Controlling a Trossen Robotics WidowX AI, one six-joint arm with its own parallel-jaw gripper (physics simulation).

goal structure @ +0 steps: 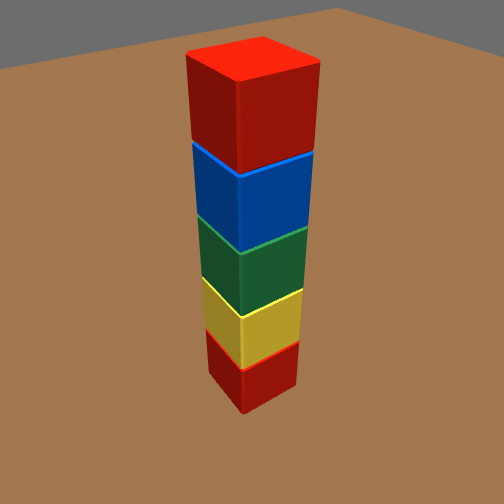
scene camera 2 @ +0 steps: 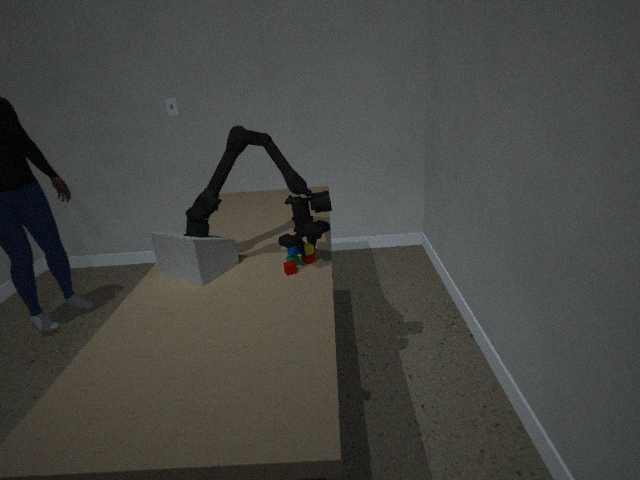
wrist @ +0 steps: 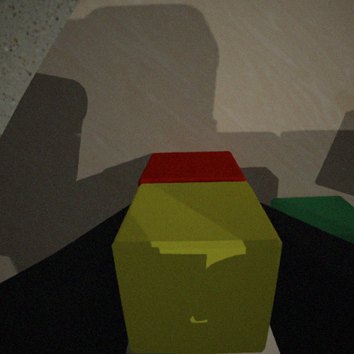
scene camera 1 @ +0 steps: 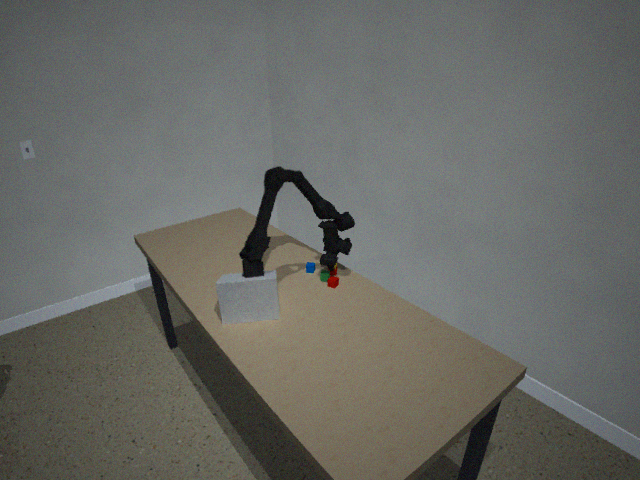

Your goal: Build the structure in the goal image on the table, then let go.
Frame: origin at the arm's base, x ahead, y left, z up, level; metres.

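Where they show: gripper, fingertip midpoint: [scene camera 2: 308, 255] [scene camera 1: 332, 268]; arm's base, link origin: [scene camera 2: 196, 236] [scene camera 1: 253, 275].
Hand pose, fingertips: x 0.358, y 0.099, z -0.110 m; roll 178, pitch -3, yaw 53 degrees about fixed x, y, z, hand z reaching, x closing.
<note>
Things, the pixels of their top centre, and the offset from my fingertips. Level surfaces: height alone.
- yellow block, top centre: [scene camera 2: 307, 244] [scene camera 1: 332, 259] 0.000 m left, 0.001 m back, 0.043 m up
- green block, top centre: [scene camera 2: 292, 256] [scene camera 1: 325, 272] 0.029 m right, 0.048 m back, 0.010 m up
- second red block, top centre: [scene camera 2: 289, 263] [scene camera 1: 333, 278] 0.087 m right, 0.042 m back, 0.010 m up
- blue block, top centre: [scene camera 2: 292, 246] [scene camera 1: 310, 264] 0.061 m left, 0.074 m back, 0.010 m up
- wooden table, surface height: 0.023 m down
A yellow block [scene camera 1: 335, 266] [scene camera 2: 309, 249] [wrist: 196, 290] is directly above a red block [scene camera 1: 333, 271] [scene camera 2: 309, 258] [wrist: 192, 167]; a small gap between them cannot be ruled out. My gripper [scene camera 1: 331, 268] [scene camera 2: 308, 250] [wrist: 191, 211] is shut on the yellow block, with a dark finger at each side in the wrist view. A green block [scene camera 1: 324, 276] [scene camera 2: 293, 259] [wrist: 320, 214] lies beside this pair. A second red block [scene camera 1: 333, 282] [scene camera 2: 290, 268] lies near the green one. A blue block [scene camera 1: 310, 267] [scene camera 2: 293, 250] lies apart, towards the arm's base in scene camera 1.
The arm stands on a pale grey box [scene camera 1: 248, 298] [scene camera 2: 193, 258] on the wooden table [scene camera 1: 361, 356] [scene camera 2: 217, 351]. The blocks are near the table's long edge on the side away from this box. A person [scene camera 2: 31, 227] stands left of the table in scene camera 2.
</note>
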